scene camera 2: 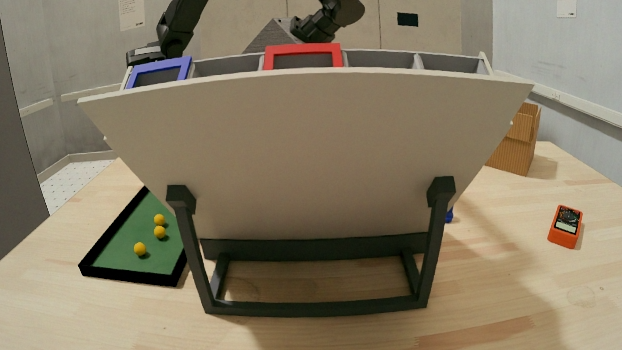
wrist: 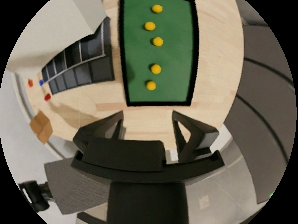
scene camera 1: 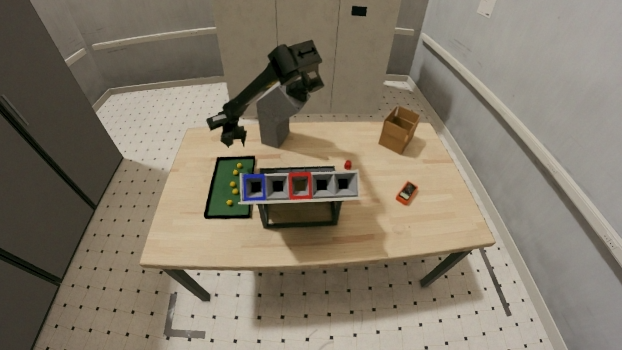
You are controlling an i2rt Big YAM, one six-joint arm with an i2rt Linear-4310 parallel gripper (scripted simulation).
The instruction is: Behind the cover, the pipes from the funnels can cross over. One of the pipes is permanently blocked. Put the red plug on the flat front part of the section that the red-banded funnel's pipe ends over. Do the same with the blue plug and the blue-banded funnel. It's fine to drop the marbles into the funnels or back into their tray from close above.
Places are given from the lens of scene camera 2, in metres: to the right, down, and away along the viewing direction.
cardboard box (scene camera 2: 514, 154): 0.56, -0.06, 0.85
green tray (scene camera 2: 114, 250): -0.39, 0.15, 0.60
The marked spots on the green tray and the cardboard box are 1.01 m apart.
